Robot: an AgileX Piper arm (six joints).
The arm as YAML. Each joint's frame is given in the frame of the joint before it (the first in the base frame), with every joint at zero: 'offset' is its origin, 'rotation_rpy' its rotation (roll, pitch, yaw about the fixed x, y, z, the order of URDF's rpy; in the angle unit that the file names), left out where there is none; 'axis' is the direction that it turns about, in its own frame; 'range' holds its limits. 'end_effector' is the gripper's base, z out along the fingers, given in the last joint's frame.
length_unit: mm
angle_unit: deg
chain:
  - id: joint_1
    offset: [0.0, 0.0, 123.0]
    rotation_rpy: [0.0, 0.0, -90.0]
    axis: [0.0, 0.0, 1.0]
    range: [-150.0, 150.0]
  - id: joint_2
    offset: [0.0, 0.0, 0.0]
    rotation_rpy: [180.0, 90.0, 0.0]
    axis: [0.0, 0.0, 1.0]
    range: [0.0, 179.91]
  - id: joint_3
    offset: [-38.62, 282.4, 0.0]
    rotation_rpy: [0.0, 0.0, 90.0]
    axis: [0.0, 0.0, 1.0]
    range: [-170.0, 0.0]
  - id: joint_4
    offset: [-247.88, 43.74, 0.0]
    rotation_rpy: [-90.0, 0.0, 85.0]
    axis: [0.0, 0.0, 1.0]
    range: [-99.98, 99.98]
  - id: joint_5
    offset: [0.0, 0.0, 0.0]
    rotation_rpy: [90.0, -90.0, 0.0]
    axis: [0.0, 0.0, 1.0]
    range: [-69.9, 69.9]
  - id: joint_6
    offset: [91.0, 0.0, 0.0]
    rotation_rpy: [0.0, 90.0, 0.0]
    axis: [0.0, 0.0, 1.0]
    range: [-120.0, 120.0]
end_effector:
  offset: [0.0, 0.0, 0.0]
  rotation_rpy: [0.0, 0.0, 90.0]
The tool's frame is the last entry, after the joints.
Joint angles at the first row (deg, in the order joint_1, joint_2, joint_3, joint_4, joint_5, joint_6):
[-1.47, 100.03, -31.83, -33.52, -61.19, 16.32]
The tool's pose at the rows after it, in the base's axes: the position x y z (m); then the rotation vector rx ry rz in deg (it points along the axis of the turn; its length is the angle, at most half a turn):
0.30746 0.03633 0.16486 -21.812 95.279 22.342
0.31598 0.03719 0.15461 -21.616 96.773 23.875
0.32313 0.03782 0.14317 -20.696 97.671 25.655
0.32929 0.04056 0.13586 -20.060 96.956 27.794
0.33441 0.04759 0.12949 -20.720 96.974 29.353
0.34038 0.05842 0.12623 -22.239 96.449 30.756
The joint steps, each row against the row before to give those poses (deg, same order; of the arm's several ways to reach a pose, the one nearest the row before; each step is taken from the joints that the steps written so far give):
[0.00, 2.10, -1.53, -0.36, 0.53, 0.09]
[0.00, 3.04, -1.81, -0.94, 0.00, 1.23]
[0.00, 3.26, -1.44, -0.27, -1.15, 1.03]
[0.31, 2.70, -1.37, -0.15, -2.23, 0.87]
[1.16, 2.04, -1.39, -0.10, -0.60, 0.35]
[1.81, 1.60, -1.81, -0.01, -0.15, 0.09]

